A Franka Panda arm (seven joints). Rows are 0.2 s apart.
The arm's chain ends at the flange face. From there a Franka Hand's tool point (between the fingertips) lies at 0.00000 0.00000 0.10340 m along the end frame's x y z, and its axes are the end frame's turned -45 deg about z.
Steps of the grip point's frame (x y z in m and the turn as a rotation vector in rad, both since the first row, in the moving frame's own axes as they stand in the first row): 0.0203 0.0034 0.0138 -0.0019 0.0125 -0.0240; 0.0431 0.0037 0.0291 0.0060 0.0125 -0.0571; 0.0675 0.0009 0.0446 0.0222 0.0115 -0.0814; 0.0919 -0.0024 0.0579 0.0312 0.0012 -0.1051
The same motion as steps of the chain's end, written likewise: 0.0157 -0.0112 0.0138 0.0075 0.0102 -0.0240; 0.0327 -0.0265 0.0291 0.0131 0.0046 -0.0571; 0.0492 -0.0447 0.0446 0.0238 -0.0076 -0.0814; 0.0656 -0.0644 0.0580 0.0229 -0.0212 -0.1051
